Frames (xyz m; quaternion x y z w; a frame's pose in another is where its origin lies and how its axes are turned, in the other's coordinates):
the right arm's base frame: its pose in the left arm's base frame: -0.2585 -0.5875 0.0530 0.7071 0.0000 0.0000 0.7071
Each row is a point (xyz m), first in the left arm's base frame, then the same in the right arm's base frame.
Working: the left arm's base frame: its pose in the right arm's base frame: 0.2585 -0.0530 -0.5875 -0.7071 0.0000 0.0000 0.7071

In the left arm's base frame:
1: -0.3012 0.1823 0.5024
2: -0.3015 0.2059 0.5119
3: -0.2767 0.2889 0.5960
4: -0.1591 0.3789 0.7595
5: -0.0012 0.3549 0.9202
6: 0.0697 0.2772 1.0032
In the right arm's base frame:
1: -0.0427 0.4494 -0.7698
2: -0.0430 0.4589 -0.7934
3: -0.0182 0.5430 -0.8764
4: 0.0994 0.7065 -0.9664
5: 0.2573 0.8672 -0.9424
6: 0.3282 0.9502 -0.8647

